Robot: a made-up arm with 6 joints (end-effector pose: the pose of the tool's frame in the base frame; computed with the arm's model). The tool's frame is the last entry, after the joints.
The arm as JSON. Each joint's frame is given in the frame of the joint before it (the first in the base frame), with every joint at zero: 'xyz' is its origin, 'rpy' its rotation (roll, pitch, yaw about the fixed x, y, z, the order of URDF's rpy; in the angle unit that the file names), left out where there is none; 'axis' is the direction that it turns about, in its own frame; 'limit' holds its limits. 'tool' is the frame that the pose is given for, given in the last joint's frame.
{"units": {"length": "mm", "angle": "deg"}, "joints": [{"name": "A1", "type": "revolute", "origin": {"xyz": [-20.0, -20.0, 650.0]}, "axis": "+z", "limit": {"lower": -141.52, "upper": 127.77}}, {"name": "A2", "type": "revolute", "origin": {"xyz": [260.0, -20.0, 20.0]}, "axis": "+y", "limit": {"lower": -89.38, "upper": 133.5}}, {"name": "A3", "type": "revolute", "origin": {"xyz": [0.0, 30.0, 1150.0]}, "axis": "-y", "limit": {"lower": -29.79, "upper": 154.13}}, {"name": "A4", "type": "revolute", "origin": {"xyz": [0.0, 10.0, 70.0]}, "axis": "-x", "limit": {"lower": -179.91, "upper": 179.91}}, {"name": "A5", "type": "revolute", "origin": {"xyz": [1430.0, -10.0, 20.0]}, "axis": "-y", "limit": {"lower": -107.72, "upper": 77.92}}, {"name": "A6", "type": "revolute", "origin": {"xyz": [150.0, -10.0, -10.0]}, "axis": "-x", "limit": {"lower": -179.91, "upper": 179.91}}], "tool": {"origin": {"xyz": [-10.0, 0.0, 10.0], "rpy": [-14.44, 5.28, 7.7]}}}
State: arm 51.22 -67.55 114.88 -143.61 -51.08 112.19
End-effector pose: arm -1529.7 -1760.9 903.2 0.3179 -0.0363 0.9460 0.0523
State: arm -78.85 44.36 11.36 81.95 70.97 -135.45
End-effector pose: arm 598.5 -2322.9 778.1 0.8461 0.5321 -0.0317 -0.0055
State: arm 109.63 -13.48 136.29 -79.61 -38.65 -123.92
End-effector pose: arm 343.6 -1316.9 2534.4 0.6224 -0.0697 -0.3337 -0.7046
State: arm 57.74 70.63 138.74 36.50 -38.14 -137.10
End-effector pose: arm 1033.1 1556.3 2478.6 0.4546 0.7782 0.0013 0.4333
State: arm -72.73 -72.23 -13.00 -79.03 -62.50 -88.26
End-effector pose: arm 68.2 103.7 2308.0 0.5996 0.7631 -0.1813 0.1589
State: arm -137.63 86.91 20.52 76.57 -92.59 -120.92
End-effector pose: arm -1593.9 -1316.8 -530.6 0.3969 -0.2863 -0.3267 0.8085
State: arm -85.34 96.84 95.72 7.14 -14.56 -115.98
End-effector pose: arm 208.5 -2975.5 547.2 0.4739 0.5675 -0.4637 -0.4883
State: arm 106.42 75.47 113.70 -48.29 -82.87 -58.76
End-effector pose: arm -820.4 2377.0 1827.0 0.1911 -0.0303 0.6846 0.7028
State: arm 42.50 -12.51 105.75 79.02 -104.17 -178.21
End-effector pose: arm -474.5 -562.2 2972.4 0.1018 -0.9317 0.3483 0.0172
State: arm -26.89 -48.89 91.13 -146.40 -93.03 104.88
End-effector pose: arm -1575.5 874.8 2206.8 0.1628 0.6773 0.6281 -0.3467
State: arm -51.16 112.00 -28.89 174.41 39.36 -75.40
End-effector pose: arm 95.6 -68.6 -711.1 0.3154 0.2624 0.4666 0.7836
